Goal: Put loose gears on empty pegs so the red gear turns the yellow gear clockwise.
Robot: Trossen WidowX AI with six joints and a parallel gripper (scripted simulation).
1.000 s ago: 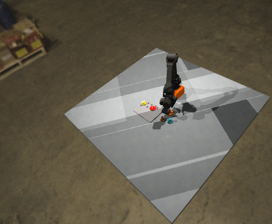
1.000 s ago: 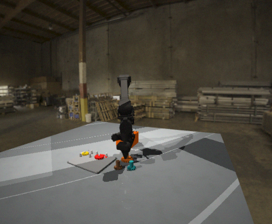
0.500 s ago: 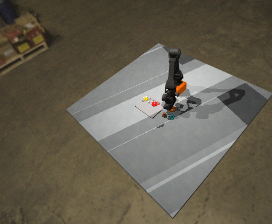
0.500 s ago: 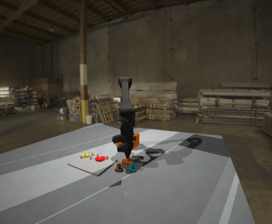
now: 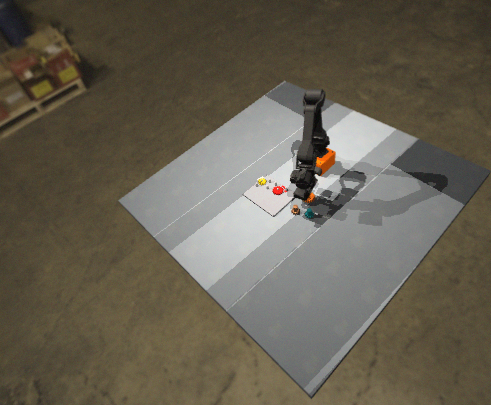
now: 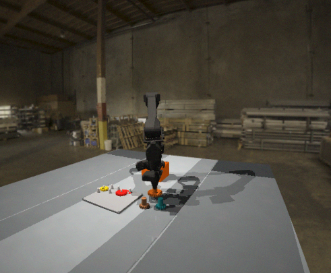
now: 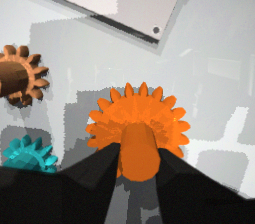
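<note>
The yellow gear is 70 mm ahead of my gripper tip, 240 mm to the right of it and 30 mm below it. The rest, counted from my gripper tip: teal gear: 60 mm ahead, 60 mm to the left, 30 mm below; then orange gear: 10 mm below; then brown gear: 90 mm ahead, 30 mm below.
</note>
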